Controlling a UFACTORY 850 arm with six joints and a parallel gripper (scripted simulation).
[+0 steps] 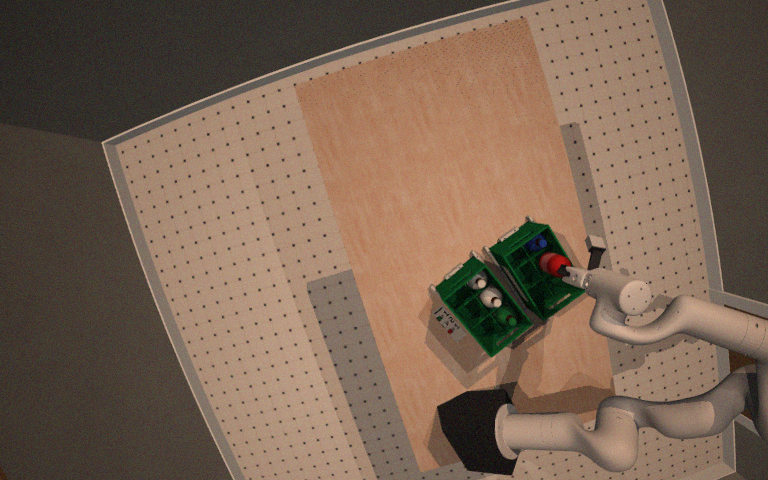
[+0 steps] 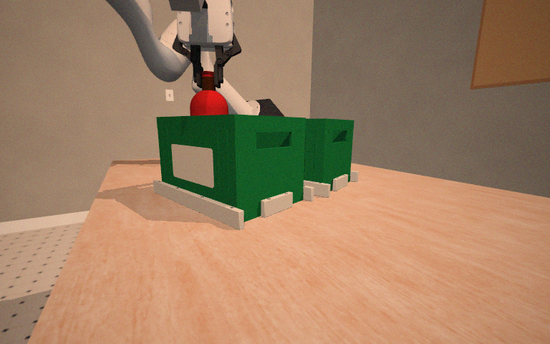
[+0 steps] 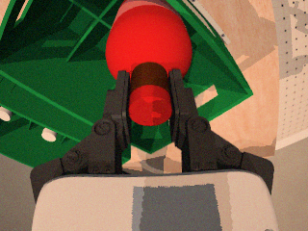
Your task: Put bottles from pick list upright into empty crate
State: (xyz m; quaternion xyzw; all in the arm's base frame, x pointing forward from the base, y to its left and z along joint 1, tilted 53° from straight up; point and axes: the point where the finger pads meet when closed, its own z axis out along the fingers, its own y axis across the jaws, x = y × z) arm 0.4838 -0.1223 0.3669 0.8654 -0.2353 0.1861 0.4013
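Now: hand 70 mm above the red bottle. The rest, counted from my hand: green bottle: 120 mm behind, 210 mm to the left, 160 mm below; then pick list: 100 mm behind, 400 mm to the left, 250 mm below; then blue bottle: 90 mm ahead, 10 mm to the left, 160 mm below.
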